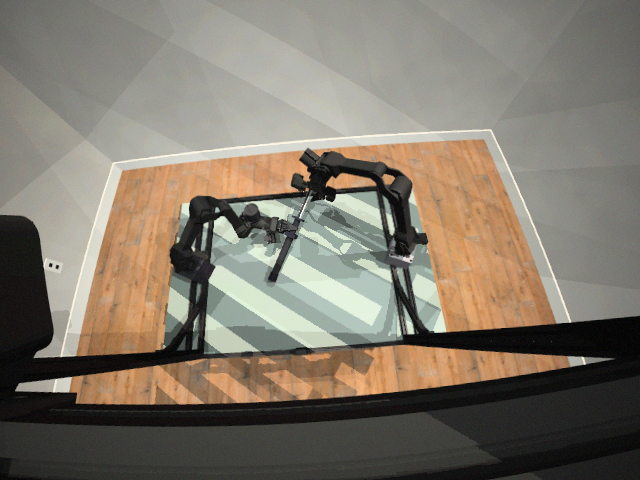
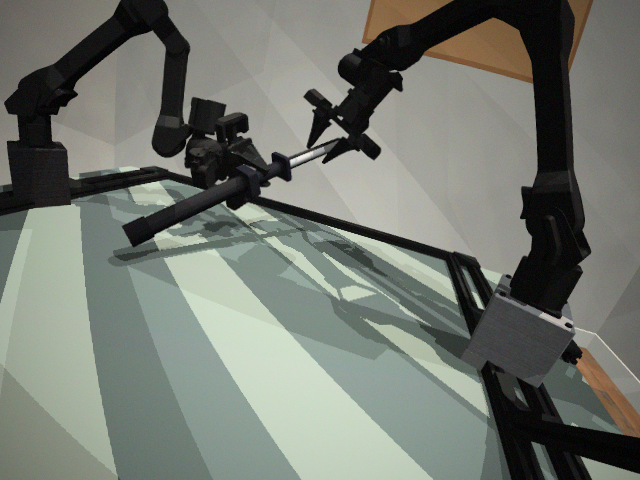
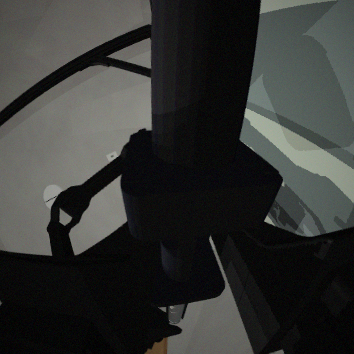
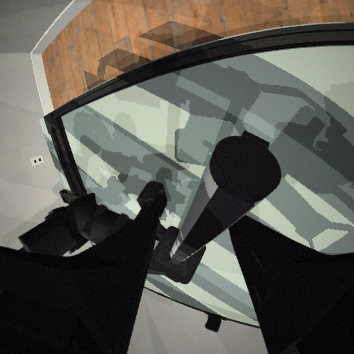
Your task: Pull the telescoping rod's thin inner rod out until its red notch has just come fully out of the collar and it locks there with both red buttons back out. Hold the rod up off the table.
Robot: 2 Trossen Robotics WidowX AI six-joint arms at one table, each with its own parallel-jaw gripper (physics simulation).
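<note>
The telescoping rod's dark outer tube (image 1: 280, 259) (image 2: 191, 206) (image 3: 200, 75) slants above the table, clear of it. The dark collar block (image 2: 251, 181) (image 3: 200, 210) sits at its upper end, with a flange (image 2: 280, 166) beyond. The silver inner rod (image 1: 304, 207) (image 2: 309, 155) (image 3: 175, 314) (image 4: 202, 212) sticks out towards the right gripper. My left gripper (image 2: 262, 175) is shut on the narrow neck between block and flange. My right gripper (image 2: 317, 155) (image 4: 193, 215) is open, its fingers either side of the inner rod, not clamping it. The red notch and red buttons cannot be made out.
The tabletop (image 1: 310, 320) (image 2: 258, 413) is striped with light and shadow and edged by a black frame (image 2: 361, 226). The right arm's grey base block (image 2: 522, 335) stands at the right, the left arm's dark base (image 2: 38, 173) at the left.
</note>
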